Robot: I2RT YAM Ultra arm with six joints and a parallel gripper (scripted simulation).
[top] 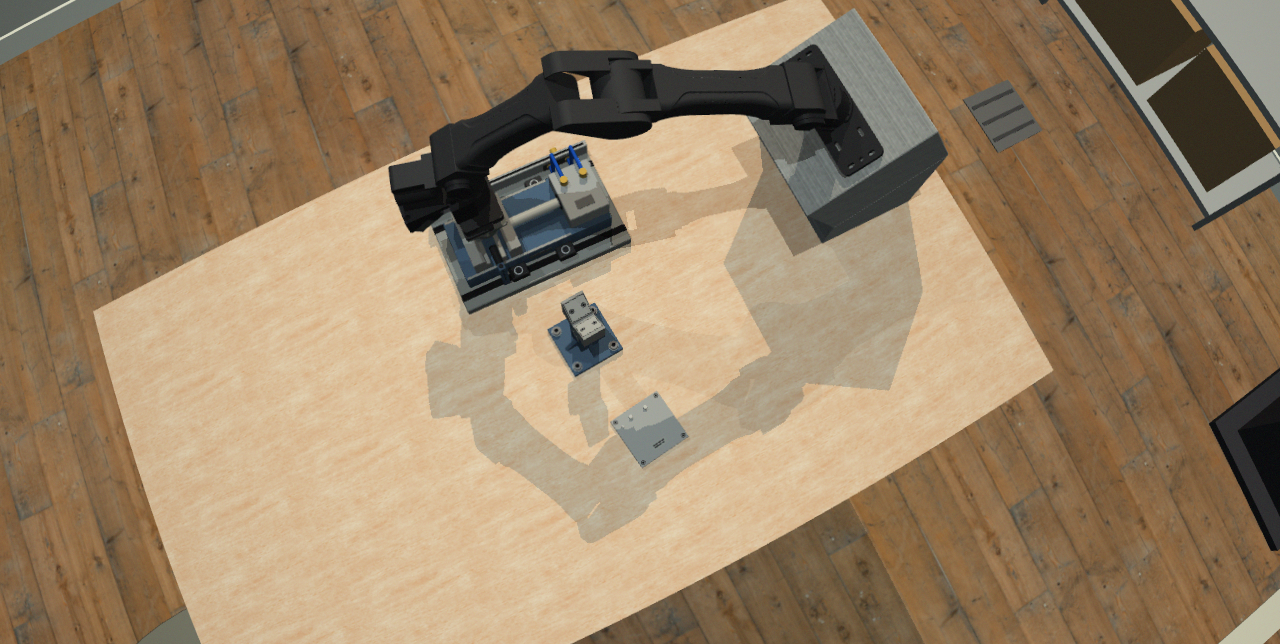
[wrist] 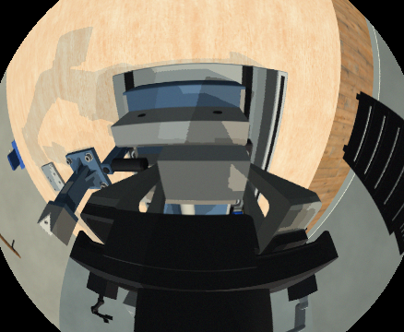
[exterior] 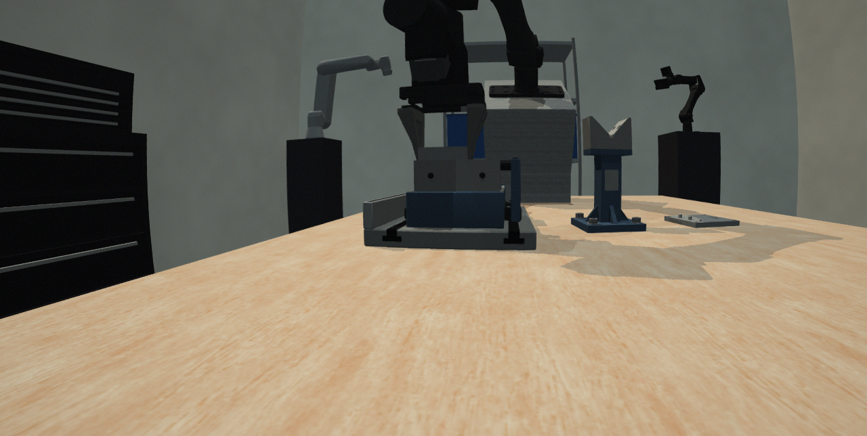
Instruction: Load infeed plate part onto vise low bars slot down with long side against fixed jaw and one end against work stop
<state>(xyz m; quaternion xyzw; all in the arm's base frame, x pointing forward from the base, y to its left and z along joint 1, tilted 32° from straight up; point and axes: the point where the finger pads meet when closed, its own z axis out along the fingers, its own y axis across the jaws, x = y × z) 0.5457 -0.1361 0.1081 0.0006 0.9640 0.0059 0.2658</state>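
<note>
Right now my hand is 1 cm above the part. Also, from my hand: work stop rod 7 cm to the left, 1 cm below; fixed jaw 3 cm ahead, 2 cm to the left, 2 cm below; vise 7 cm behind, 6 cm below, 2 cm to the left.
</note>
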